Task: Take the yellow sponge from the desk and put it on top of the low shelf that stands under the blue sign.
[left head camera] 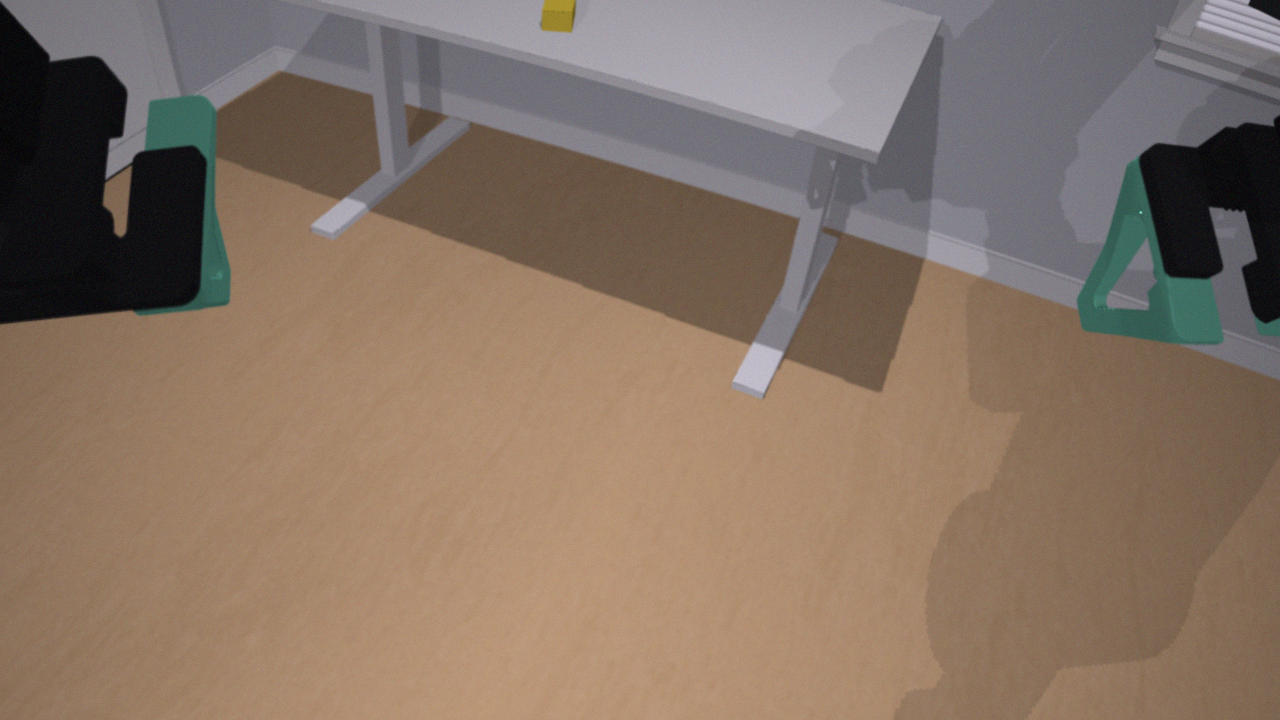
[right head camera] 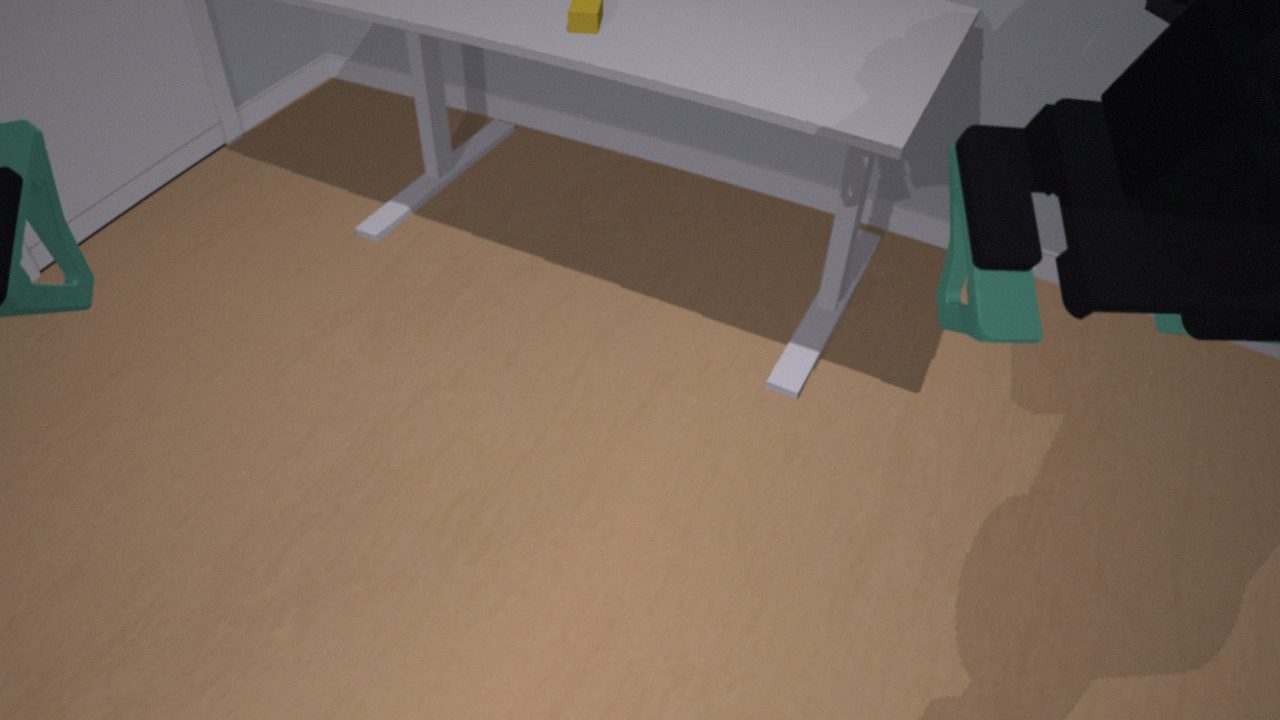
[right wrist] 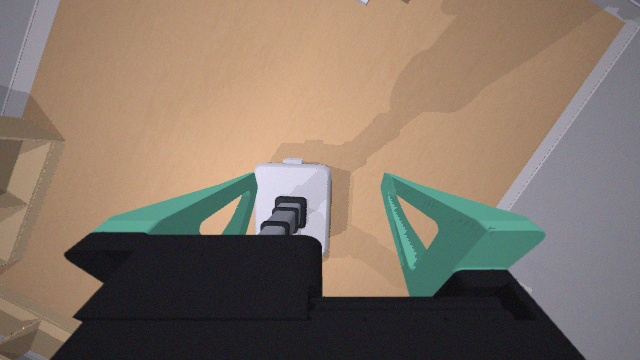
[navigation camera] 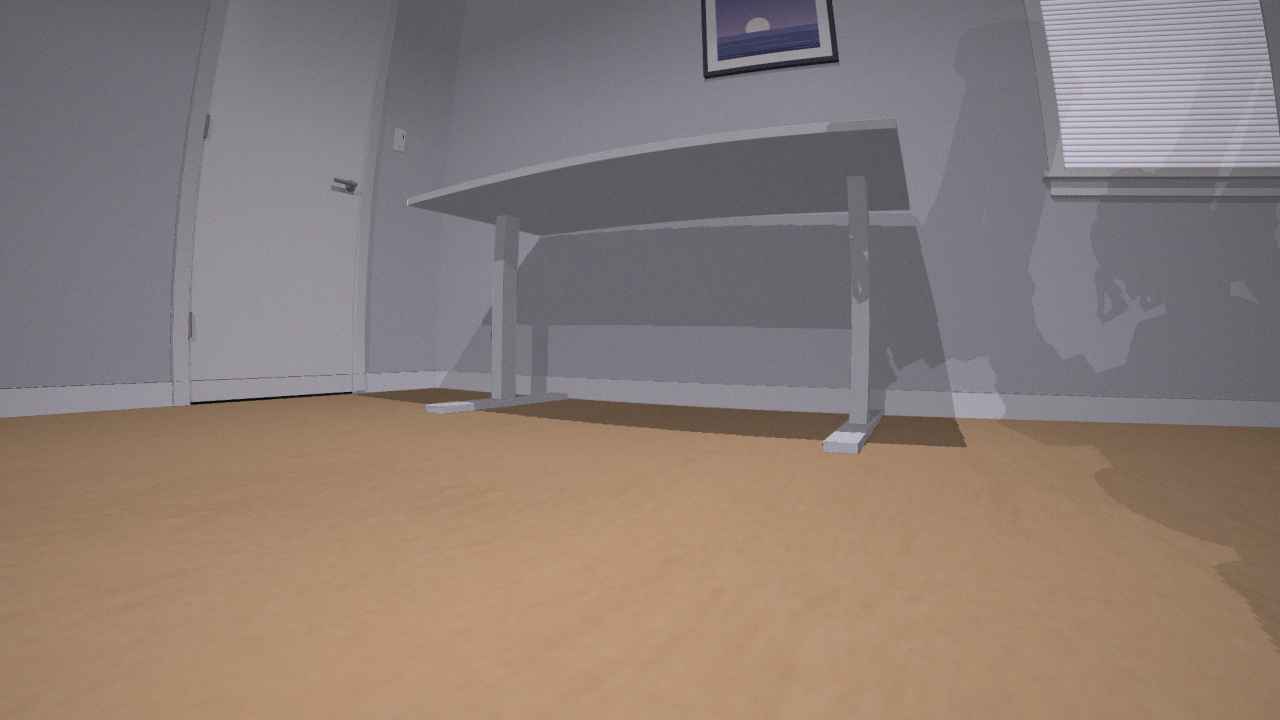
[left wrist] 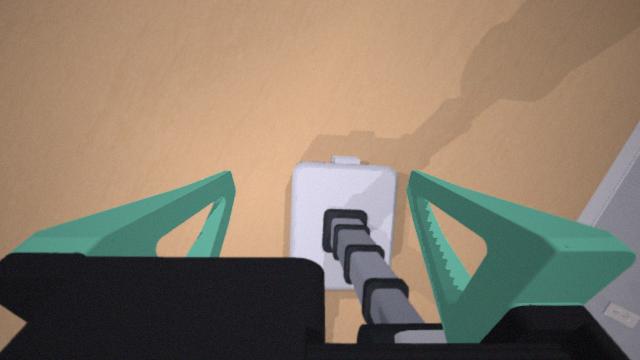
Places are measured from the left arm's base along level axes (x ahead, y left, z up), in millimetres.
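Pixels of known places: left gripper, fingertip midpoint: (left head camera: 102,300) (left wrist: 320,180); right gripper, fingertip midpoint: (left head camera: 1174,317) (right head camera: 1053,313) (right wrist: 319,179).
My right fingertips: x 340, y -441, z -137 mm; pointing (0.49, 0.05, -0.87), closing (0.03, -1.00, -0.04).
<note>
Behind a point stands the place of what it marks.
The yellow sponge (left head camera: 558,16) {y -201, x 1839, z -656 mm} (right head camera: 585,17) {y -204, x 1838, z -654 mm} lies on the white desk (left head camera: 716,71) {y -510, x 1681, z -690 mm} (right head camera: 760,71) {y -548, x 1675, z -690 mm} (navigation camera: 716,174) {y -429, x 1852, z -715 mm}, near its front edge, cut by the top of both head views. My left gripper (left wrist: 320,180) {y -11, x 341, z -136 mm} is open and empty; in the head views it is partly visible at the left, well apart from the sponge. My right gripper (right wrist: 319,179) {y -441, x 340, z -137 mm} (left head camera: 1239,327) (right head camera: 1087,327) {y -441, x 340, z -137 mm} is open and empty, to the right of the desk in the head views. The blue sign does not show. Two wooden shelf units show partly in the right wrist view; I cannot tell which is the low shelf.
The wooden shelf units (right wrist: 30,129) {y 1863, x 511, z -1318 mm} (right wrist: 45,314) {y 2074, x -1147, z -1368 mm} stand at the left edge of the right wrist view. My white base (left wrist: 345,185) {y -219, x 221, z -1150 mm} (right wrist: 295,180) {y -251, x 214, z -1150 mm} is below the grippers. A door (navigation camera: 277,205) {y 1236, x 2253, z -633 mm}, a framed picture (navigation camera: 768,53) {y -713, x 2318, z -35 mm} and a window blind (navigation camera: 1159,80) {y -1995, x 1677, z -240 mm} surround the desk.
</note>
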